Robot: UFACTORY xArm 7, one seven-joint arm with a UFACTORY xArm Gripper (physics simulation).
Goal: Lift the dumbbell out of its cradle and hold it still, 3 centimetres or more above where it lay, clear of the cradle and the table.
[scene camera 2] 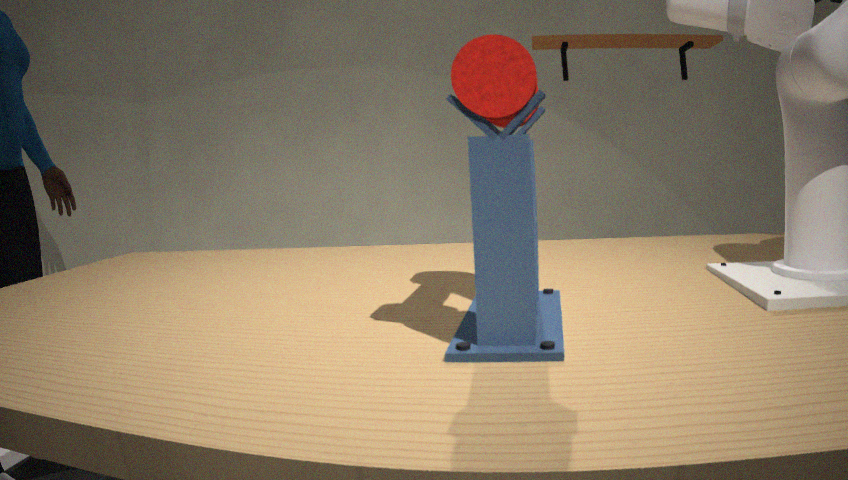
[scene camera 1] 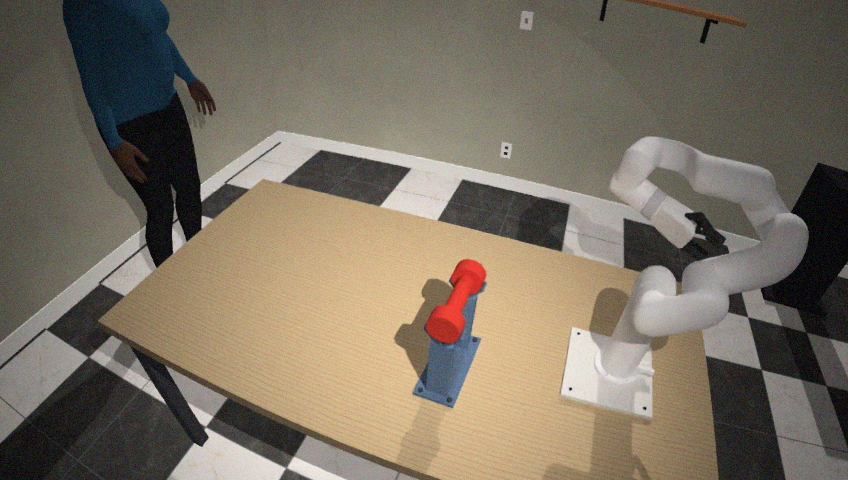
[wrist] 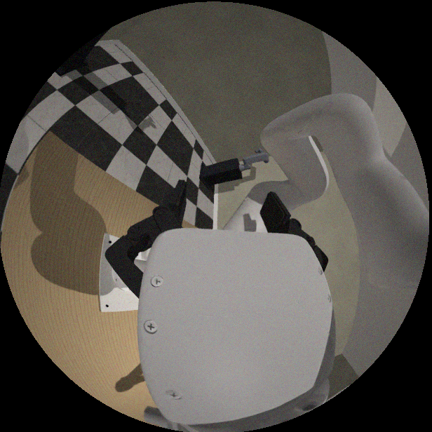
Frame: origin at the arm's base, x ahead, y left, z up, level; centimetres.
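Where they show: gripper, fingertip midpoint: (scene camera 1: 713, 251); arm's base, origin of the base link: (scene camera 2: 816, 272) (scene camera 1: 616, 366).
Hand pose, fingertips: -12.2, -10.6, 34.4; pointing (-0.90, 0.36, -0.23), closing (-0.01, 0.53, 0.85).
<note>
Each offset is from my fingertips to the top centre of the thing, as dx, dy, dz. Level surfaces: height alone.
The red dumbbell {+53.3, +25.1, -8.4} (scene camera 1: 457, 299) (scene camera 2: 493, 76) lies level in the V-shaped rests at the top of the blue cradle {+53.3, +25.1, -13.2} (scene camera 1: 447, 368) (scene camera 2: 505, 237). The cradle's base plate stands on the wooden table {dz -35.4} (scene camera 1: 267, 285) (scene camera 2: 238, 333). In scene camera 2 the dumbbell is seen end-on, so its near head hides the handle and most of the far head. My gripper (scene camera 1: 718, 244) (wrist: 227, 196) is open and empty, well to the right of the dumbbell in scene camera 1, near my folded arm. The dumbbell does not show in the wrist view.
My arm's white base plate (scene camera 1: 580, 368) (scene camera 2: 749, 285) is fixed to the table right of the cradle. A person (scene camera 1: 127, 71) stands beyond the table's left end. A black cabinet (scene camera 1: 815, 237) stands at the right. A wooden rail (scene camera 2: 624, 41) is on the wall.
</note>
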